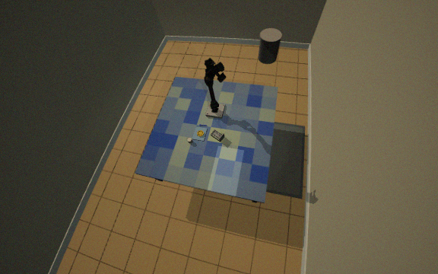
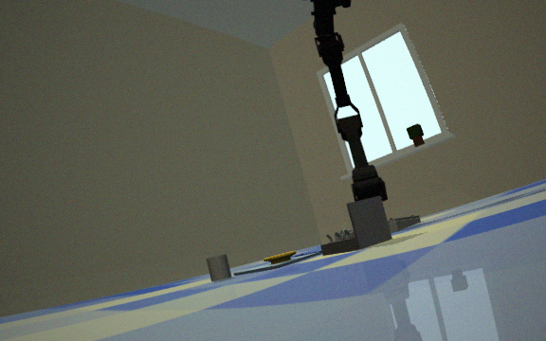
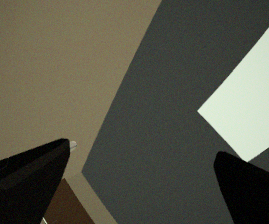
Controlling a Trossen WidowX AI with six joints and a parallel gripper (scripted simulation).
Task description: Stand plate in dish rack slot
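My gripper tip is 740 mm above the yellow plate, 240 mm to the left of it and 190 mm short of it. Also, from my gripper tip: light-blue mat: 750 mm below, 250 mm to the right, 190 mm ahead; then dish rack: 730 mm below, 180 mm ahead, 60 mm to the right; then cup: 730 mm below, 320 mm to the right, 300 mm ahead.
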